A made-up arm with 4 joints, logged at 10 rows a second.
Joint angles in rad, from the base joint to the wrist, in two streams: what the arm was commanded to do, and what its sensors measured. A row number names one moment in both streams.
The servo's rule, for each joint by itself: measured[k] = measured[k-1] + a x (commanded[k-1-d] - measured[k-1]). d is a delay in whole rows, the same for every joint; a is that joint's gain. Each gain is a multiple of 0.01, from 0.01 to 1. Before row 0 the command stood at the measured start. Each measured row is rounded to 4 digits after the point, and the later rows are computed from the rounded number. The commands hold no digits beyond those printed.
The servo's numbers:
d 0
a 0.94 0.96 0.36 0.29
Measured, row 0:
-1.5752 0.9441 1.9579 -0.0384
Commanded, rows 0 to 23:
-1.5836 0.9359 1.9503 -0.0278
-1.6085 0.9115 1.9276 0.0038
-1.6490 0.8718 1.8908 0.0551
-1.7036 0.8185 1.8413 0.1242
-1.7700 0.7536 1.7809 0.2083
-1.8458 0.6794 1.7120 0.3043
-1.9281 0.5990 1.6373 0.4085
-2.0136 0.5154 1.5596 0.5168
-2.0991 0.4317 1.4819 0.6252
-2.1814 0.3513 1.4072 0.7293
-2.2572 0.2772 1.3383 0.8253
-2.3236 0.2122 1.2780 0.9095
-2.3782 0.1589 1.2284 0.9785
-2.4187 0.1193 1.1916 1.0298
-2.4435 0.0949 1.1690 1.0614
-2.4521 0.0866 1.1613 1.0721
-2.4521 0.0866 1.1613 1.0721
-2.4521 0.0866 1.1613 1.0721
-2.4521 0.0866 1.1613 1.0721
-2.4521 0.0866 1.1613 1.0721
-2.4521 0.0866 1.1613 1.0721
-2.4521 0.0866 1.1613 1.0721
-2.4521 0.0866 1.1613 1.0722
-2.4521 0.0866 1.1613 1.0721
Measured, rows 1 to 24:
-1.5831 0.9362 1.9552 -0.0353
-1.6070 0.9125 1.9453 -0.0240
-1.6465 0.8734 1.9257 -0.0011
-1.7002 0.8207 1.8953 0.0352
-1.7658 0.7563 1.8541 0.0854
-1.8410 0.6825 1.8029 0.1489
-1.9229 0.6023 1.7433 0.2242
-2.0082 0.5189 1.6772 0.3091
-2.0936 0.4352 1.6069 0.4008
-2.1761 0.3547 1.5350 0.4961
-2.2523 0.2803 1.4642 0.5916
-2.3193 0.2149 1.3972 0.6838
-2.3747 0.1611 1.3364 0.7693
-2.4161 0.1210 1.2843 0.8448
-2.4419 0.0959 1.2428 0.9076
-2.4515 0.0870 1.2135 0.9553
-2.4521 0.0866 1.1947 0.9892
-2.4521 0.0866 1.1827 1.0132
-2.4521 0.0866 1.1750 1.0303
-2.4521 0.0866 1.1701 1.0424
-2.4521 0.0866 1.1669 1.0510
-2.4521 0.0866 1.1649 1.0571
-2.4521 0.0866 1.1636 1.0615
-2.4521 0.0866 1.1628 1.0646

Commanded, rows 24 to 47:
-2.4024 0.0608 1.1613 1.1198
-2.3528 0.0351 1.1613 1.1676
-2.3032 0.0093 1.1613 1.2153
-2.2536 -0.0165 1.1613 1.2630
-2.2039 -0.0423 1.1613 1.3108
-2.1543 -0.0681 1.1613 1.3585
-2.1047 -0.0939 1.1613 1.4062
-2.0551 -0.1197 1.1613 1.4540
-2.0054 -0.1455 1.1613 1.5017
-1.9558 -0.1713 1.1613 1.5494
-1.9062 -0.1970 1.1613 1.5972
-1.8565 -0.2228 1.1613 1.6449
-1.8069 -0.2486 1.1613 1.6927
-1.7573 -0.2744 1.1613 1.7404
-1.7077 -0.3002 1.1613 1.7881
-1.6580 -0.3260 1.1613 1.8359
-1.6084 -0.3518 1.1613 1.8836
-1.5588 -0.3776 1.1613 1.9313
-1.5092 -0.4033 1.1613 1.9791
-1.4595 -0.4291 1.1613 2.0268
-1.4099 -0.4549 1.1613 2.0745
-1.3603 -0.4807 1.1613 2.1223
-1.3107 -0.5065 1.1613 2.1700
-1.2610 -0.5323 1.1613 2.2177
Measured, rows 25 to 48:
-2.4054 0.0618 1.1623 1.0806
-2.3560 0.0362 1.1619 1.1058
-2.3064 0.0104 1.1617 1.1376
-2.2568 -0.0154 1.1616 1.1740
-2.2071 -0.0412 1.1615 1.2137
-2.1575 -0.0670 1.1614 1.2557
-2.1079 -0.0928 1.1614 1.2993
-2.0583 -0.1186 1.1614 1.3442
-2.0086 -0.1444 1.1614 1.3899
-1.9590 -0.1702 1.1614 1.4362
-1.9094 -0.1959 1.1614 1.4829
-1.8597 -0.2217 1.1614 1.5299
-1.8101 -0.2475 1.1614 1.5771
-1.7605 -0.2733 1.1614 1.6245
-1.7109 -0.2991 1.1614 1.6719
-1.6612 -0.3249 1.1614 1.7195
-1.6116 -0.3507 1.1614 1.7671
-1.5620 -0.3765 1.1614 1.8147
-1.5124 -0.4022 1.1614 1.8624
-1.4627 -0.4280 1.1614 1.9101
-1.4131 -0.4538 1.1614 1.9578
-1.3635 -0.4796 1.1614 2.0055
-1.3139 -0.5054 1.1614 2.0532
-1.2642 -0.5312 1.1614 2.1009

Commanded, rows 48 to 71:
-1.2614 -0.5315 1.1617 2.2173
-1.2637 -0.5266 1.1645 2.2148
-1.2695 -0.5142 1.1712 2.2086
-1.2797 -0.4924 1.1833 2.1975
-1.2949 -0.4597 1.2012 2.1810
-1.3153 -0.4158 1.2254 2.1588
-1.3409 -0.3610 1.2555 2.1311
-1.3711 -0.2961 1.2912 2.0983
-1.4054 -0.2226 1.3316 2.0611
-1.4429 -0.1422 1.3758 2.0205
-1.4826 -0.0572 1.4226 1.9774
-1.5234 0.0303 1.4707 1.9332
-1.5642 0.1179 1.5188 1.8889
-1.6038 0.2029 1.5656 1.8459
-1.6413 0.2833 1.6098 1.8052
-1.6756 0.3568 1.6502 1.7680
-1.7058 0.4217 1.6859 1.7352
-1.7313 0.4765 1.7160 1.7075
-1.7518 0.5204 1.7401 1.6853
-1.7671 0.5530 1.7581 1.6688
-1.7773 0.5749 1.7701 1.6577
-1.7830 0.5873 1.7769 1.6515
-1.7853 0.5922 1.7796 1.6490
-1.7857 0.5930 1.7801 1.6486
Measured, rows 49 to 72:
-1.2616 -0.5315 1.1615 2.1347
-1.2636 -0.5268 1.1626 2.1579
-1.2691 -0.5147 1.1657 2.1726
-1.2791 -0.4933 1.1720 2.1798
-1.2940 -0.4610 1.1825 2.1801
-1.3140 -0.4176 1.1979 2.1739
-1.3393 -0.3633 1.2186 2.1615
-1.3692 -0.2988 1.2447 2.1432
-1.4032 -0.2256 1.2760 2.1194
-1.4405 -0.1455 1.3119 2.0907
-1.4801 -0.0607 1.3518 2.0578
-1.5208 0.0267 1.3946 2.0217
-1.5616 0.1143 1.4393 1.9832
-1.6013 0.1994 1.4848 1.9434
-1.6389 0.2799 1.5298 1.9033
-1.6734 0.3537 1.5731 1.8641
-1.7039 0.4190 1.6137 1.8267
-1.7297 0.4742 1.6505 1.7921
-1.7505 0.5186 1.6828 1.7611
-1.7661 0.5516 1.7099 1.7343
-1.7766 0.5740 1.7316 1.7121
-1.7826 0.5868 1.7479 1.6945
-1.7851 0.5920 1.7593 1.6813
-1.7857 0.5930 1.7668 1.6718

